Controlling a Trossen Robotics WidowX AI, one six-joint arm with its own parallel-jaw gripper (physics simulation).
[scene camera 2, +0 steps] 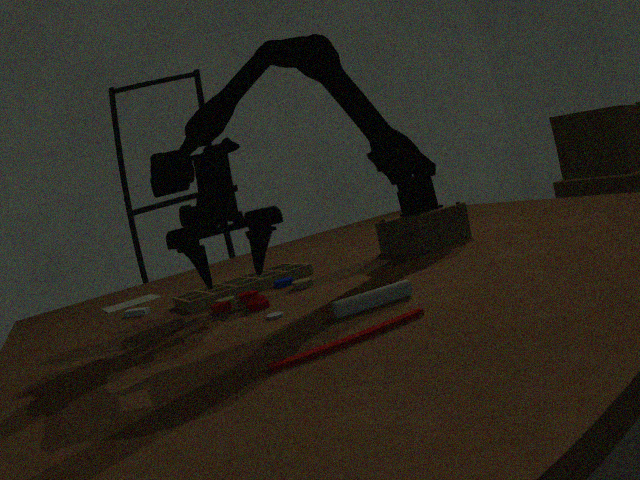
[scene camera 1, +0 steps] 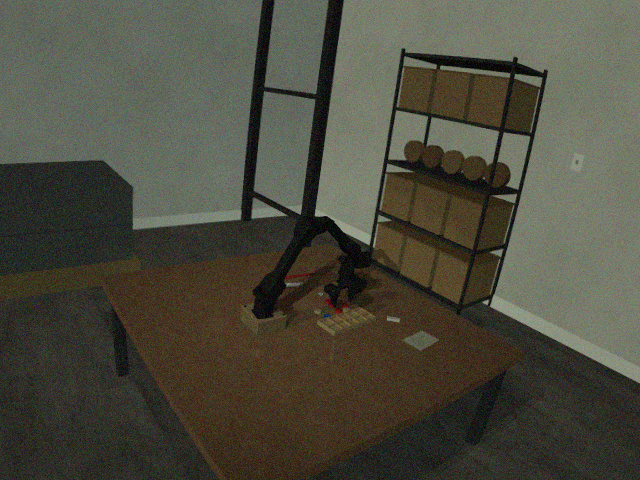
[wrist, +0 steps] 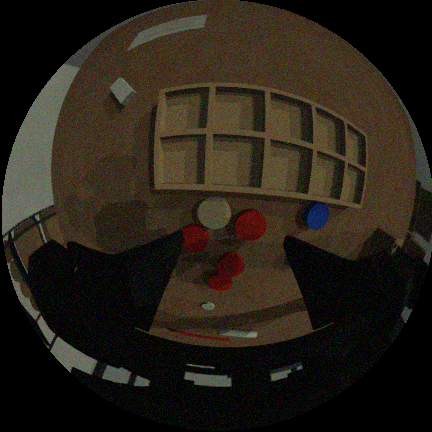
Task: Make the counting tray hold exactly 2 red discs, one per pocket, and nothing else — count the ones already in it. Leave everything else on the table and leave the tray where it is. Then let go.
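Observation:
The wooden counting tray (scene camera 1: 354,325) (scene camera 2: 193,305) (wrist: 157,165) has two rows of pockets, and no disc shows in them in the wrist view. Several red discs lie outside it on the gripper side: one red disc (wrist: 251,225) near the rim, another red disc (wrist: 195,238) partly behind the left finger, and a red disc (wrist: 231,264) overlapping a further red disc (wrist: 220,282). My gripper (scene camera 1: 343,303) (scene camera 2: 234,280) (wrist: 234,238) is open and empty, its fingers spread either side of the red disc nearest the tray. How high the tips are is unclear.
A pale disc (wrist: 214,213) and a blue disc (scene camera 2: 283,282) (wrist: 317,216) lie beside the tray. A beige piece (scene camera 2: 301,283), small white disc (scene camera 2: 274,315) (wrist: 207,305), white block (scene camera 1: 393,319) (wrist: 121,91), flat sheet (scene camera 1: 420,340), white cylinder (scene camera 2: 372,299) and red rod (scene camera 2: 346,342) also lie on the table.

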